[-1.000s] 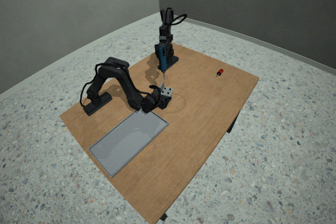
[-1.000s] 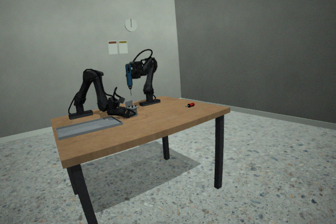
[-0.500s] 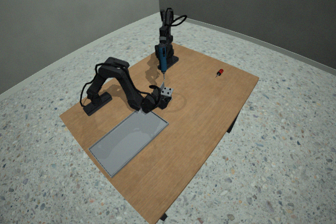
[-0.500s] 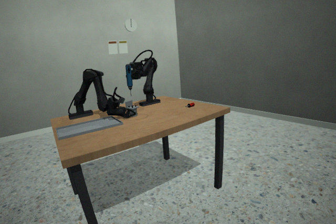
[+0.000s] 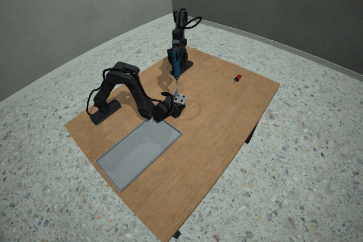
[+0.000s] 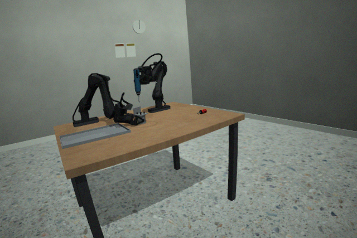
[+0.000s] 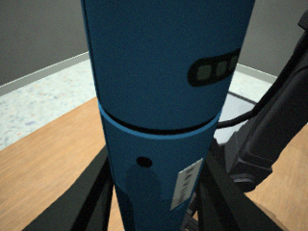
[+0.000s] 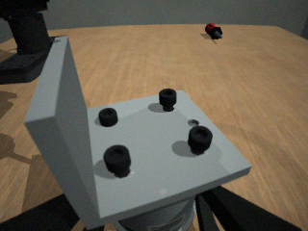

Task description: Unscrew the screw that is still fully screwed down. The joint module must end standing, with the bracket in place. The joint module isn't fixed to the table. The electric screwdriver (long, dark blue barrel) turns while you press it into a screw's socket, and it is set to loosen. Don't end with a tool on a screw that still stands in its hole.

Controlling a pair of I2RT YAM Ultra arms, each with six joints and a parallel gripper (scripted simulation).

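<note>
My right hand is 1 cm below the joint module. Also, from my right hand: grey L-shaped bracket (5 cm above); then flat grey tray (7 cm ahead, 35 cm to the right, 2 cm below); then screw (2 cm behind, 1 cm to the left, 4 cm above).
</note>
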